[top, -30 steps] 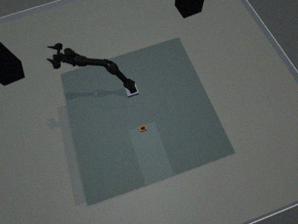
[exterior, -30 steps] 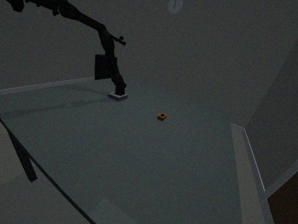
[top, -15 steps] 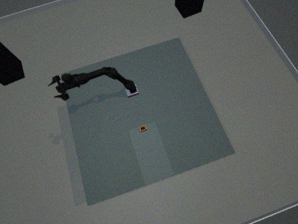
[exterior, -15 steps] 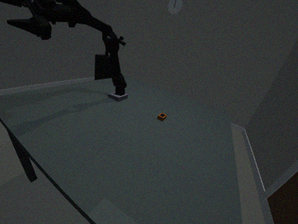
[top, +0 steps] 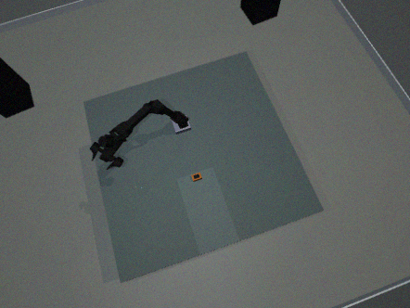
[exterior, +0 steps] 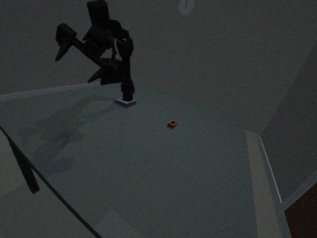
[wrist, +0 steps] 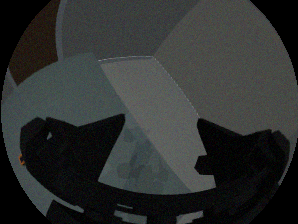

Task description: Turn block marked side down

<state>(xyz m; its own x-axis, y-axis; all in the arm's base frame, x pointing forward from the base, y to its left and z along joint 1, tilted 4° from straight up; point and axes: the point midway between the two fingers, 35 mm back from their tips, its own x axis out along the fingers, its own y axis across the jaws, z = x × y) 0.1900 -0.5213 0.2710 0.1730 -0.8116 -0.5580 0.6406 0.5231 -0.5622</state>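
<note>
The orange block lies 21 cm ahead of my gripper tip, 48 cm to the left of it and 29 cm below it.
</note>
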